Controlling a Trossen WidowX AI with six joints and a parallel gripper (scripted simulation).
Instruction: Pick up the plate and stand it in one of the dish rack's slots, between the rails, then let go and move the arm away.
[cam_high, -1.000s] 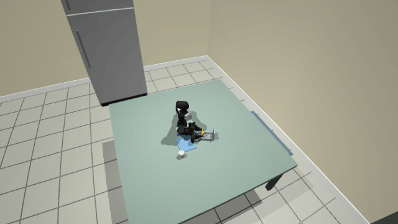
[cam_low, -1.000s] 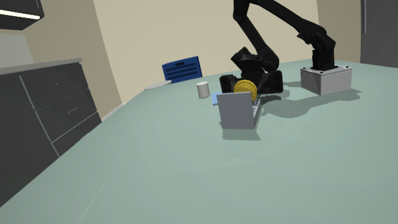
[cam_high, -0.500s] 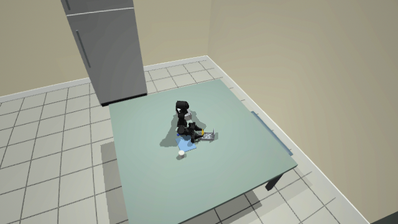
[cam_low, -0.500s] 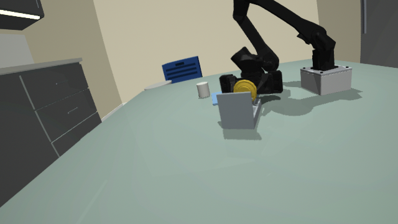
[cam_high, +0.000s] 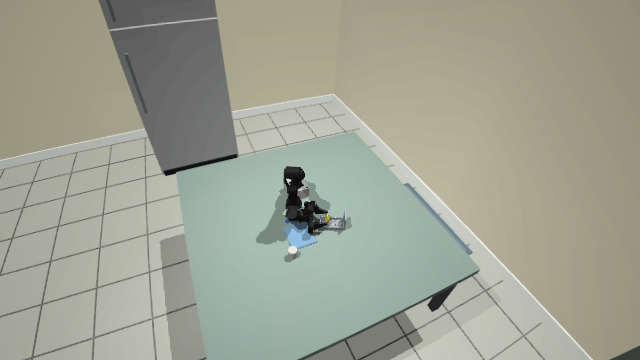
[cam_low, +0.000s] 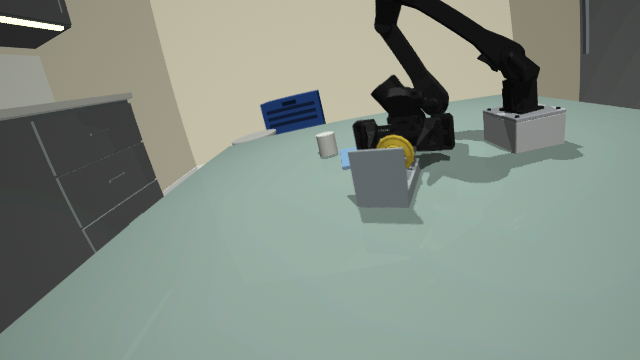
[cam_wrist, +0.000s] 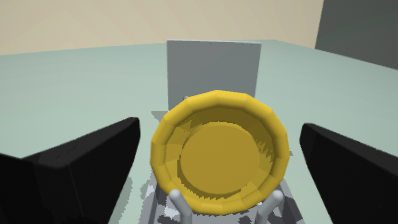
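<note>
My gripper tip is now 1 cm above the yellow plate. From my gripper tip the other things lie so: grey dish rack 1 cm ahead, 2 cm to the left, 3 cm below; small blue utensil 12 cm behind, 15 cm to the right, 5 cm below; white cup 7 cm ahead, 25 cm to the right, 3 cm below.
</note>
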